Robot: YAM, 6 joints.
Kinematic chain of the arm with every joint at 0, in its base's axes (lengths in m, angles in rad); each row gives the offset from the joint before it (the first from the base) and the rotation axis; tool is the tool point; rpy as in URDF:
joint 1: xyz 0 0 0.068 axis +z
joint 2: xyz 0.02 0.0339 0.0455 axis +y
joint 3: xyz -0.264 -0.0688 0 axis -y
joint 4: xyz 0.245 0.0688 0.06 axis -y
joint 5: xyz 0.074 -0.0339 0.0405 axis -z
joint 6: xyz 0.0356 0 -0.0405 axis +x
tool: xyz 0 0 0 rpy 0 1.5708 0
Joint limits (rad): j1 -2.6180..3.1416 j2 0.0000..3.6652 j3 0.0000..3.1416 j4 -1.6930..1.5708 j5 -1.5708..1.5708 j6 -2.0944..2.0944
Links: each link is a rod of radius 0.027 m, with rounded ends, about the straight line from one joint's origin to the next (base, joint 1, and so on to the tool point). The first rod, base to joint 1, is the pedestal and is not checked.
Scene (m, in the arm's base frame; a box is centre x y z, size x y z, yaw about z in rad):
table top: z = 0
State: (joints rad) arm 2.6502 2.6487 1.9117 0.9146 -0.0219 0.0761
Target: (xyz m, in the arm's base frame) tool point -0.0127 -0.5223 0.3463
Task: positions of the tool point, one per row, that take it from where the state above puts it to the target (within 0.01 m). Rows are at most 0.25 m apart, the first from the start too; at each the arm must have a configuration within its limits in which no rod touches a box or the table.
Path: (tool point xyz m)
1: -0.4357 0.3286 0.3543
2: -0.2952 0.3050 0.5430
3: -0.1366 0.1928 0.6708
4: -0.0069 0.0094 0.7152
5: 0.0598 -0.2049 0.6682
6: 0.0527 -0.3979 0.5378
7: -0.0127 -0.5223 0.3463

